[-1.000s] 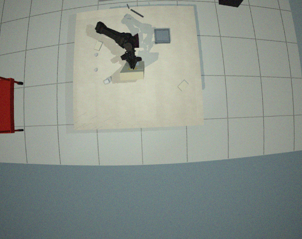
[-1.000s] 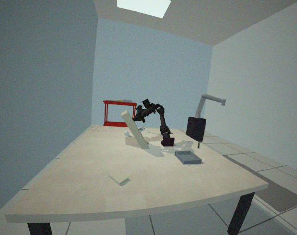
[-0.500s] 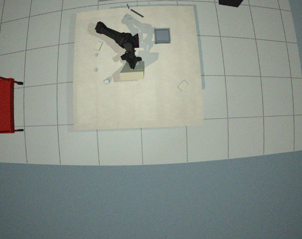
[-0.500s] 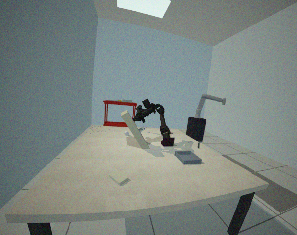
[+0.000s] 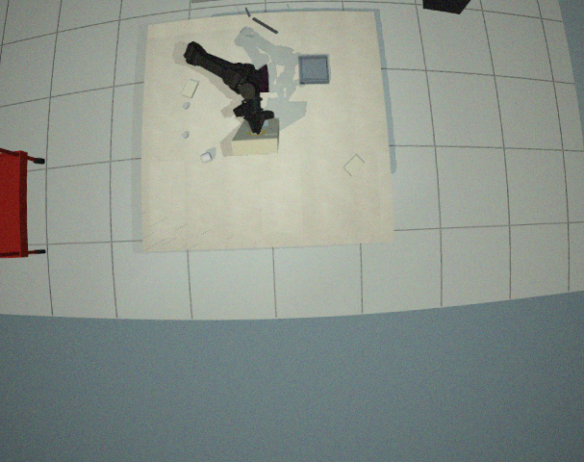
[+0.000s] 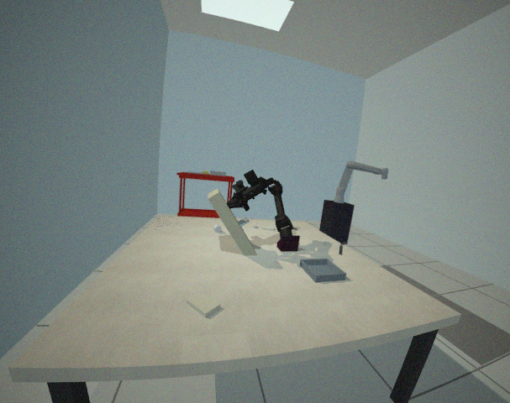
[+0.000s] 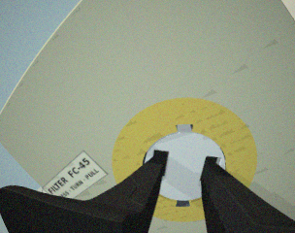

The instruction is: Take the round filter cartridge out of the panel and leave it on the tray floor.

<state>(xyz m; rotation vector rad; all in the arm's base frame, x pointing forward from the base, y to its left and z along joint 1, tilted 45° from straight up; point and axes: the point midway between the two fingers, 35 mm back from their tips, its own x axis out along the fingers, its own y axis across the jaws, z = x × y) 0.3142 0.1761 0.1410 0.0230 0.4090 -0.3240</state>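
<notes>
My gripper tip is now 1 cm short of the filter cartridge and 1 cm above it. Round my gripper tip: service panel 4 cm behind, 8 cm below; grey tray 45 cm behind, 25 cm to the left, 22 cm below.
</notes>
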